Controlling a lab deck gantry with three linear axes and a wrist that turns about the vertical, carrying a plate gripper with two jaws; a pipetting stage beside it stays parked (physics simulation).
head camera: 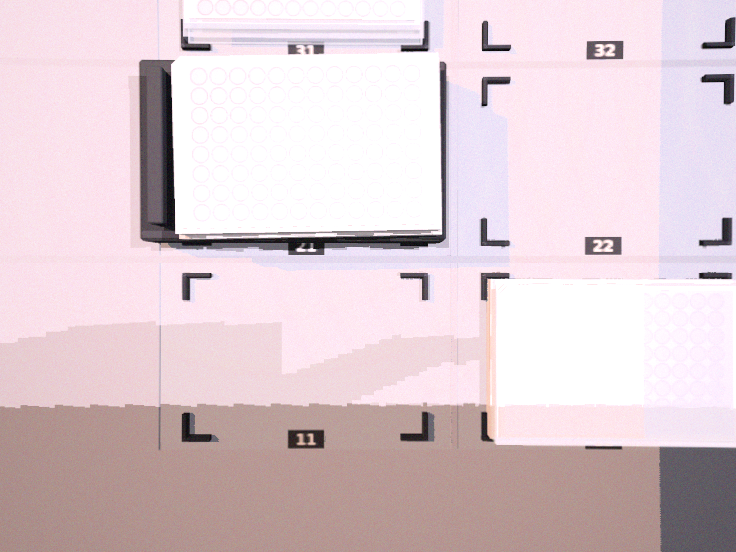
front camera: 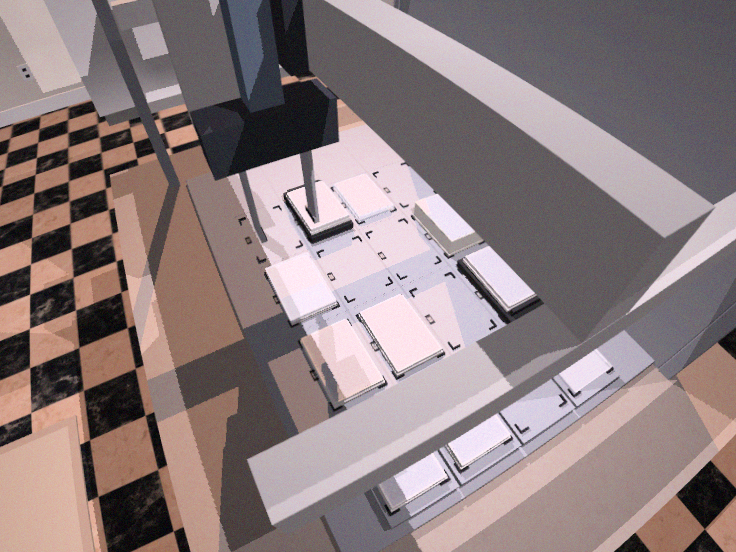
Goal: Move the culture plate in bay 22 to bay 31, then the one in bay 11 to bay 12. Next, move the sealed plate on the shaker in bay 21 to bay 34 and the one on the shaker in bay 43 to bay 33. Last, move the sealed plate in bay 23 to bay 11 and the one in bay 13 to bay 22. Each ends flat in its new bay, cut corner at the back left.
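Where they show: gripper, fingertip midpoint: [front camera: 287, 225]; robot's base, origin of the base link: [head camera: 189, 434] [front camera: 240, 220].
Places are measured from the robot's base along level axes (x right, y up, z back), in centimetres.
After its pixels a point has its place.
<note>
A sealed plate [front camera: 324, 204] @[x -16.1, y 3.7, z -8.0 cm] [head camera: 306, 142] @[x -15.0, y 3.7, z -6.9 cm] sits on the black shaker [front camera: 332, 231] @[x -15.0, y 1.6, z -13.8 cm] [head camera: 152, 148] @[x -14.8, y 3.1, z 0.5 cm] in bay 21, turned very slightly, with its cut corner at the back left in the head view. My gripper [front camera: 288, 230] @[x -4.3, y 16.0, z -22.8 cm] is open and empty; one jaw overlaps that plate in the front view, the other hangs left of it. Its exact height is unclear. Culture plates lie in bay 31 [front camera: 363, 194] @[x -25.7, y 1.4, z -6.7 cm] [head camera: 303, 23] @[x -21.8, y 1.4, z -6.5 cm] and bay 12 [front camera: 301, 288] @[x -4.2, y 1.4, z -23.8 cm] [head camera: 570, 356] @[x -4.6, y 1.4, z -20.3 cm]. Sealed plates lie in bay 13 [front camera: 341, 365] @[x -3.8, y 1.4, z -40.4 cm] and bay 23 [front camera: 403, 332] @[x -15.3, y 1.4, z -39.9 cm]. Another plate [front camera: 502, 276] @[x -35.5, y 3.7, z -39.8 cm] sits on the bay 43 shaker [front camera: 523, 306] @[x -35.0, y 3.0, z -46.2 cm].
A tall pale block [front camera: 448, 225] @[x -34.2, y 4.2, z -25.3 cm] stands in bay 42, beside the large grey pipetting stage. A grey beam [front camera: 380, 415] @[x 2.4, y 40.0, z -61.6 cm] crosses the front. Beyond it, plates [front camera: 413, 478] @[x -4.4, y 2.9, z -59.9 cm] [front camera: 478, 439] @[x -14.8, y 2.9, z -60.0 cm] [front camera: 585, 373] @[x -35.8, y 2.2, z -60.5 cm] lie in the end column. Bays 11, 22, 32 and 33 show corner marks without plates.
</note>
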